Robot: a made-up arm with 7 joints.
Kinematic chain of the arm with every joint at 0, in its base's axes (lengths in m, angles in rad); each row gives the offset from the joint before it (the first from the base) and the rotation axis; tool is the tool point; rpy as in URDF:
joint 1: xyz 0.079 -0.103 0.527 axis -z
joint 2: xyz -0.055 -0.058 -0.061 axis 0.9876 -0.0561 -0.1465
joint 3: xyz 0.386 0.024 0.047 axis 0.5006 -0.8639 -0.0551
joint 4: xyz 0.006 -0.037 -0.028 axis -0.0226 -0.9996 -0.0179
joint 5: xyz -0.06 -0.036 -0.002 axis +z
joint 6: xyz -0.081 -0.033 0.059 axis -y
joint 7: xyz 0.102 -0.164 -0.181 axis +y
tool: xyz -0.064 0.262 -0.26 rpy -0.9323 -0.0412 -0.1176
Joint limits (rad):
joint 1: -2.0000..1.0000
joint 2: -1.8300..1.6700
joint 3: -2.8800..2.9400
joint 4: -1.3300..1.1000
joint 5: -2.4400..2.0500
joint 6: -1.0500..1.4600
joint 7: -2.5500..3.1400
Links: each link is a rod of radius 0.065 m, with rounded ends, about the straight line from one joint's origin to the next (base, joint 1, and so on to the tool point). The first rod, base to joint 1, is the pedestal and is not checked.
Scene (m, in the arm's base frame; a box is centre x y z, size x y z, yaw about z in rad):
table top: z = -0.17
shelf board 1: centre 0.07 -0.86 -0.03 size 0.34 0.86 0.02 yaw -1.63
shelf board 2: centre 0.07 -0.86 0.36 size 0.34 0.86 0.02 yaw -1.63
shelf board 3: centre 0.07 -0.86 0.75 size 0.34 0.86 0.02 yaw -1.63
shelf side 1: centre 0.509 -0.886 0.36 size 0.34 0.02 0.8 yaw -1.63
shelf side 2: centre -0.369 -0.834 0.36 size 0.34 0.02 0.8 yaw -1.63
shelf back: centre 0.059 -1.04 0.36 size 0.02 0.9 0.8 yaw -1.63
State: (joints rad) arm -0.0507 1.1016 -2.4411 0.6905 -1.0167 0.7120 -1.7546
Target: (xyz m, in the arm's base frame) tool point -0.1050 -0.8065 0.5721
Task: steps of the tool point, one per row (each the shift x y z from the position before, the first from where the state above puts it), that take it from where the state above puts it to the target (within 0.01 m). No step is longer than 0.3 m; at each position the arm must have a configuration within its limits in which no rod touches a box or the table.
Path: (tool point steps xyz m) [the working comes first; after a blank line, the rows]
Joints at the target: 1.0000 1.1623 -1.7107 1.1000 -1.5691 1.0183 -1.8414
Straight joint move there: touches shelf side 1.

1: 0.0285 -0.0622 0.1176
2: -0.0239 -0.0602 0.1121
3: -0.0618 -0.0393 0.0913
4: -0.0775 -0.0106 0.0624
5: -0.0718 0.0143 0.0324
6: -0.2138 -0.1431 -0.0255
7: -0.2312 -0.0223 -0.0656
8: -0.1796 0.0850 -0.0903
9: -0.0305 -0.0846 0.0148
10: -0.0119 -0.0862 0.0084
11: 0.0053 -0.0816 -0.0035
12: 0.0180 -0.0704 -0.0197

